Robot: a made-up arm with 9 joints.
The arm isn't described. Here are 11 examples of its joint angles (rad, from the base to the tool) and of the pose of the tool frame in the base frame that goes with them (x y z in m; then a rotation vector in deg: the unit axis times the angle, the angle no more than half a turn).
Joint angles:
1: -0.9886 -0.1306 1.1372 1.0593 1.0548 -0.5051 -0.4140 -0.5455 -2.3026
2: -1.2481 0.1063 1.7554 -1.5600 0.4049 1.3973 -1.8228 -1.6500 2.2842
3: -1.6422 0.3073 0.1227 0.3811 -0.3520 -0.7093 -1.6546 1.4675 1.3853
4: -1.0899 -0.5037 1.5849 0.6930 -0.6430 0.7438 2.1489 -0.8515 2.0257
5: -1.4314 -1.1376 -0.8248 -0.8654 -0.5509 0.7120 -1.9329 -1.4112 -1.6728
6: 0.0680 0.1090 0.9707 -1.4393 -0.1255 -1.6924 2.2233 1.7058 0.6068
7: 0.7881 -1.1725 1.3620 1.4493 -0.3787 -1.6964 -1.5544 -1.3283 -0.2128
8: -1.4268 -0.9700 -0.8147 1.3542 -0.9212 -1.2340 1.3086 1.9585 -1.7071
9: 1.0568 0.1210 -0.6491 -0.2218 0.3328 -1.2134 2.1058 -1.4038 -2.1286
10: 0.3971 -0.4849 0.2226 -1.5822 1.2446 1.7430 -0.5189 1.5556 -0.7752
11: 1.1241 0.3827 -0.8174 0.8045 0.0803 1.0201 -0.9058 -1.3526 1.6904
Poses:
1: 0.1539 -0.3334 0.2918 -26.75 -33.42 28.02
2: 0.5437 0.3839 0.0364 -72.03 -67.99 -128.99
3: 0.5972 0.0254 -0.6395 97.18 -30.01 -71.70
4: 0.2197 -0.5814 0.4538 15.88 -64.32 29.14
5: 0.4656 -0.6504 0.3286 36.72 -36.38 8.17
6: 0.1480 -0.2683 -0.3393 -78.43 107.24 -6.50
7: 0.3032 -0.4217 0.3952 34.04 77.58 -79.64
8: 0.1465 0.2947 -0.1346 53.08 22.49 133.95
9: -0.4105 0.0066 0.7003 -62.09 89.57 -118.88
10: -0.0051 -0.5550 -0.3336 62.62 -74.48 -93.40
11: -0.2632 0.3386 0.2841 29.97 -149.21 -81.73
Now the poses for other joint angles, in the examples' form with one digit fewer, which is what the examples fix.
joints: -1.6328 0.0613 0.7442 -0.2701 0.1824 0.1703 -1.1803 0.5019 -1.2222
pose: 0.655 -0.434 -0.023 40.6 -138.7 41.7
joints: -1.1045 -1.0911 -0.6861 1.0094 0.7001 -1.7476 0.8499 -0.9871 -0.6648
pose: -0.204 -0.077 -0.367 83.0 14.3 -121.1
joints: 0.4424 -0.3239 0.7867 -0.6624 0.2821 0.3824 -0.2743 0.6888 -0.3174
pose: -0.178 -0.398 -0.416 80.8 16.2 -61.7
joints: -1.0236 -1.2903 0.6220 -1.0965 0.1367 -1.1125 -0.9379 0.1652 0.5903
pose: 0.306 -0.535 0.675 8.4 -61.0 33.5
